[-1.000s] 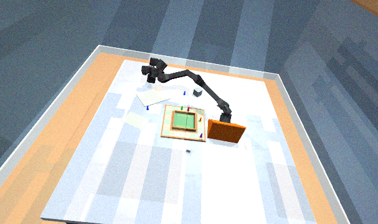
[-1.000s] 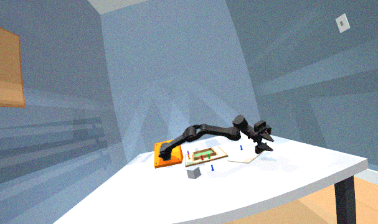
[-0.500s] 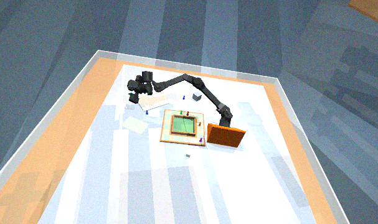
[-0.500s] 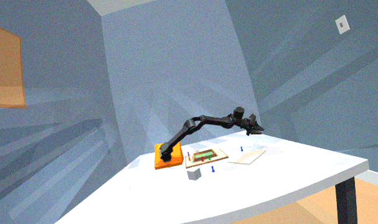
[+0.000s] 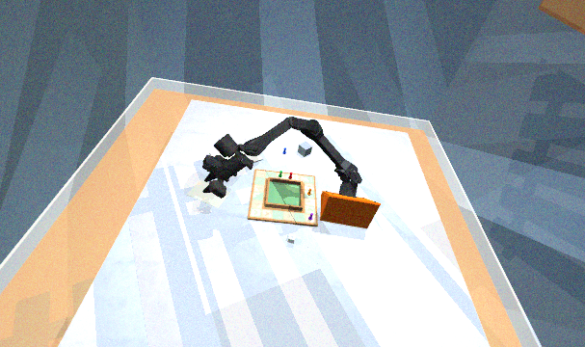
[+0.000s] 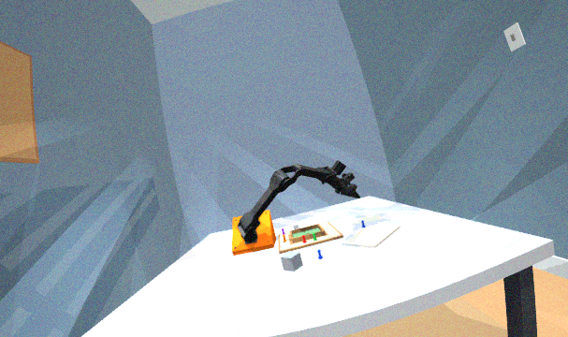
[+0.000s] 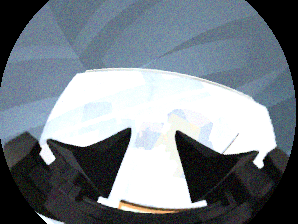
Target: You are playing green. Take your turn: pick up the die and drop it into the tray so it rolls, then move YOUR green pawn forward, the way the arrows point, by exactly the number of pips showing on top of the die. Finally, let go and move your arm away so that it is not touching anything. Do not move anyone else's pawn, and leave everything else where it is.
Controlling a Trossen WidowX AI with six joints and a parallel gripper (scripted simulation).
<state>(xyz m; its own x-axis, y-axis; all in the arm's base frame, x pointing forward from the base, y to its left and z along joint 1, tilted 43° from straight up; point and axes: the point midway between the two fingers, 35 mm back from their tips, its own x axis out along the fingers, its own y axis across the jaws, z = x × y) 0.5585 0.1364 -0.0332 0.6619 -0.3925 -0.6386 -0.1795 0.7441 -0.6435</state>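
The white die is 36 cm behind my gripper tip, 10 cm to the left of it and 10 cm below it. Round my gripper tip: green-floored tray 31 cm behind, 12 cm to the right, 11 cm below; green pawn 28 cm behind, 23 cm to the right, 8 cm below; tan sheet 6 cm behind, 32 cm to the right, 11 cm below.
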